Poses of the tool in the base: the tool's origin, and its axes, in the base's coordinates. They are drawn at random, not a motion.
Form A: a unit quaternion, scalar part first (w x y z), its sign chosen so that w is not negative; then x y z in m.
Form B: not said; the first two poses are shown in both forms.
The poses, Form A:
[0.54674 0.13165 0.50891 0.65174 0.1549 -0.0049 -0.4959]
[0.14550 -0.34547 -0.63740 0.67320 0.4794 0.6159 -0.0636]
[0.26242 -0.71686 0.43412 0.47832 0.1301 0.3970 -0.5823]
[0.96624 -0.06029 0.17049 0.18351 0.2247 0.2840 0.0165]
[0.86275 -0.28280 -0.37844 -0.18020 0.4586 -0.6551 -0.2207]
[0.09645 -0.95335 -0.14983 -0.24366 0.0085 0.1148 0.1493]
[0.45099 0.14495 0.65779 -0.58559 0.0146 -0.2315 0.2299]
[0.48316 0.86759 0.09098 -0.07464 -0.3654 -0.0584 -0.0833]
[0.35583 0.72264 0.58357 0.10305 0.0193 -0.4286 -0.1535]
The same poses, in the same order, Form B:
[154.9 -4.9 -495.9 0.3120 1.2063 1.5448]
[479.4 615.9 -63.6 -0.9950 -1.8358 1.9390]
[130.1 397.0 -582.3 -1.9394 1.1744 1.2940]
[224.7 284.0 16.5 -0.1220 0.3449 0.3712]
[458.6 -655.1 -220.7 -0.5930 -0.7935 -0.3778]
[8.5 114.8 149.3 -2.8240 -0.4438 -0.7218]
[14.6 -231.5 229.9 0.3582 1.6257 -1.4473]
[-365.4 -58.4 -83.3 2.1137 0.2217 -0.1818]
[19.3 -428.6 -153.5 1.8666 1.5074 0.2662]

